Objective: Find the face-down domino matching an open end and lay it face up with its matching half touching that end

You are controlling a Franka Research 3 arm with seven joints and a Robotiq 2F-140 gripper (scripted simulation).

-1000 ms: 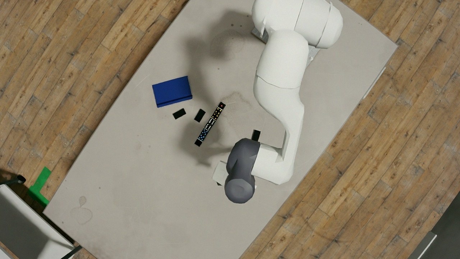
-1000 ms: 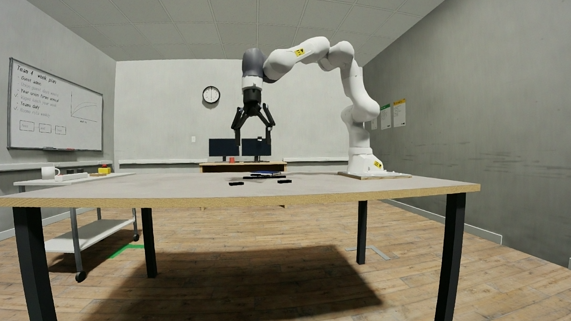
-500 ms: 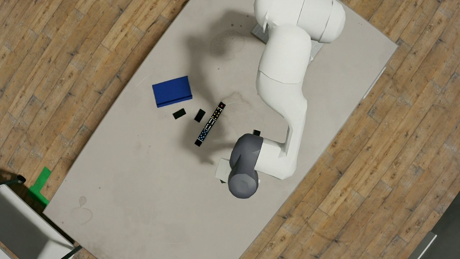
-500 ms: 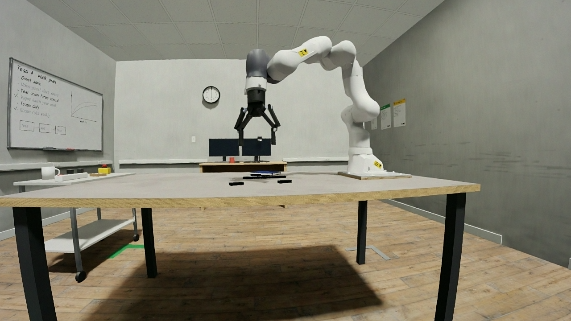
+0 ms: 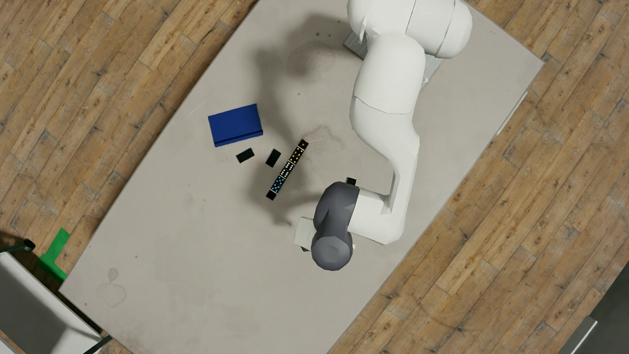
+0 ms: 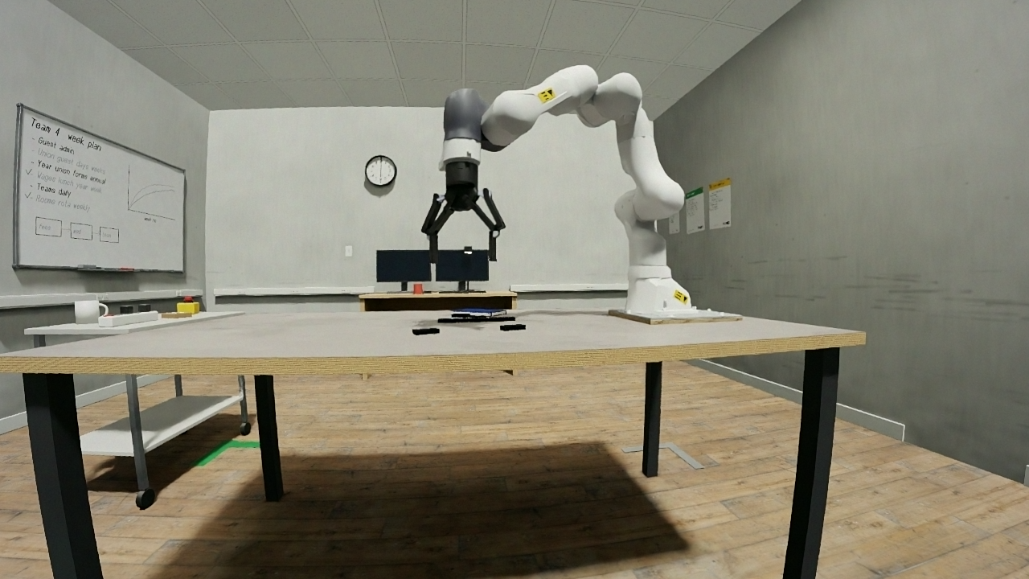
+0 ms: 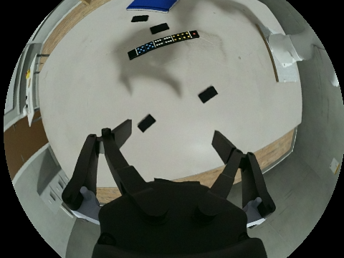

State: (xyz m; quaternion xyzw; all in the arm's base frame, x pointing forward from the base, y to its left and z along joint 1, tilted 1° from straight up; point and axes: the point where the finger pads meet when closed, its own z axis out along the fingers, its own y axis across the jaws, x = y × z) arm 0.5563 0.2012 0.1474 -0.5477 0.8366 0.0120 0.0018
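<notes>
Right now the domino is 120 mm behind my hand, 30 mm to the right of it and 160 mm below it. Round my hand: blue book 50 mm behind, 450 mm to the right, 160 mm below.
</notes>
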